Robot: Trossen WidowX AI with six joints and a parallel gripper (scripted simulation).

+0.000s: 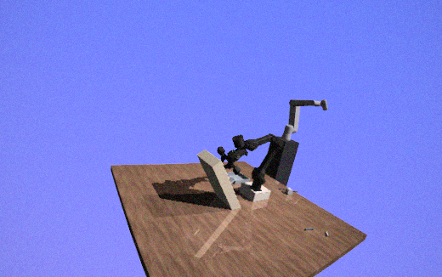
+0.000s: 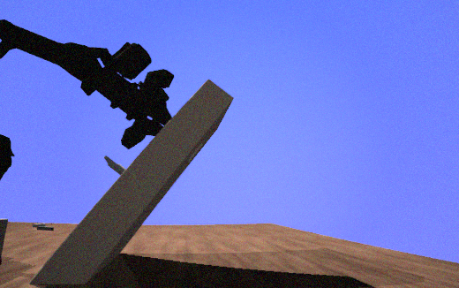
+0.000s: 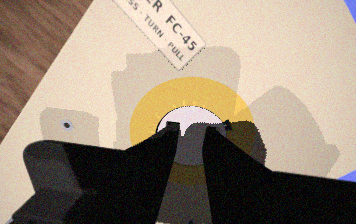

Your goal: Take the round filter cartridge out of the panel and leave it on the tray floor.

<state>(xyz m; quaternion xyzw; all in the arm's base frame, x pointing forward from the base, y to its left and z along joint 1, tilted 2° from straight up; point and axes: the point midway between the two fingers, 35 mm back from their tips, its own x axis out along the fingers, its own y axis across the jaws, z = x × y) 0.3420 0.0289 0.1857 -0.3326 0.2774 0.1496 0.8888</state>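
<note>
The grey bracket is 90 mm behind my gripper tip, 10 mm to the right of it and 100 mm below it. Round my gripper tip: beige service panel 40 mm behind, 80 mm below; round filter cartridge 10 mm ahead, 10 mm below; grey tray 400 mm behind, 320 mm to the right, 230 mm below.
</note>
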